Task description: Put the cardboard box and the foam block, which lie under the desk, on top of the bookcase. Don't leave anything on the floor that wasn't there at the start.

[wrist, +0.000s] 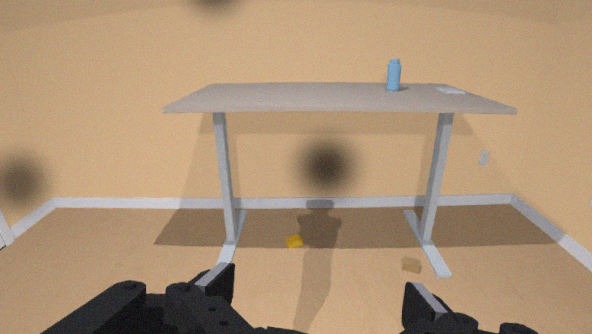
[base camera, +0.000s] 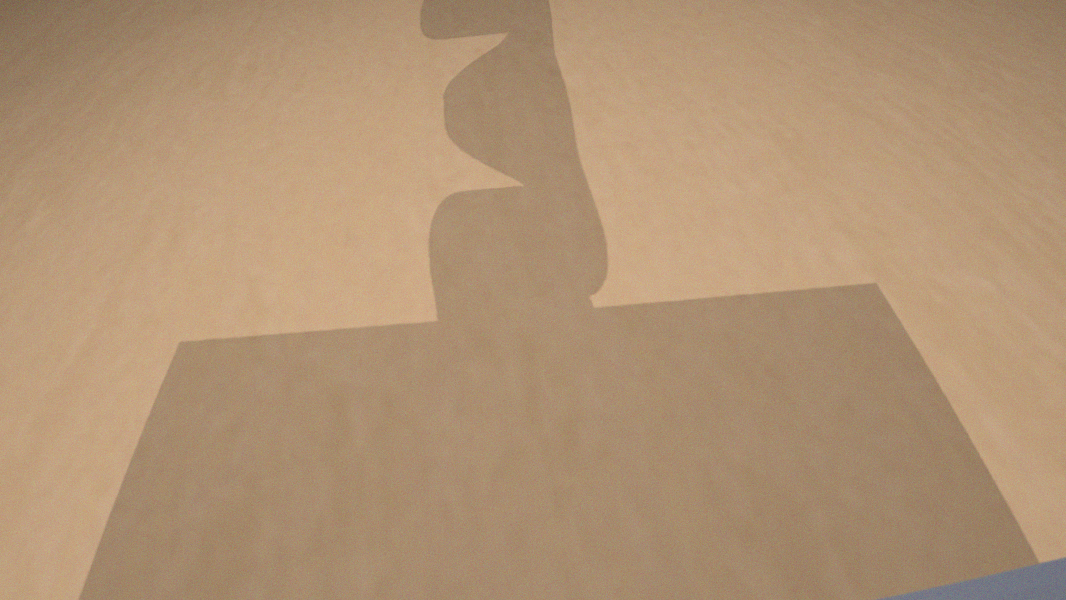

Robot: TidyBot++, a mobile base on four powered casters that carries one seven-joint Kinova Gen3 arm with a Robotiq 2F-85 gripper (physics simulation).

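Frame: origin at the arm's base, x ahead, y left, z up, level; centimetres.
Seen in the pictures: gripper, fingertip midpoint: (wrist: 317,292).
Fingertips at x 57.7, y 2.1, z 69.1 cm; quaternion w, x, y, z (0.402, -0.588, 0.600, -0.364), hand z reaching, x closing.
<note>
Offsets run from my fingertips to a thing's middle. "pt": to the spot under its first point. Level surfaces: height alone.
A small yellow block {dz -106.5, dx +147.2, dy +22.0 cm} (wrist: 294,241), which looks like the foam block, lies on the floor under the desk {dz -13.7 cm} (wrist: 300,98) in the wrist view, right of the left desk leg. A small brown cardboard box {dz -106.2, dx +130.6, dy -47.4 cm} (wrist: 411,265) lies on the floor beside the inner side of the right desk foot. My gripper (wrist: 317,292) is open, with nothing between its fingers. It is in front of the desk and well short of both things. The bookcase does not show in either view.
A blue bottle {dz -5.4, dx +159.3, dy -30.6 cm} (wrist: 394,75) and a flat white item {dz -13.2, dx +165.6, dy -63.6 cm} (wrist: 450,90) are on the desk top. The desk's left leg {pt dz -63.7, dx +142.3, dy +61.2 cm} (wrist: 225,180) and right leg {pt dz -63.5, dx +154.7, dy -60.6 cm} (wrist: 436,180) stand on long feet. A wall is behind the desk. A white object (wrist: 5,235) shows at the far left edge.
</note>
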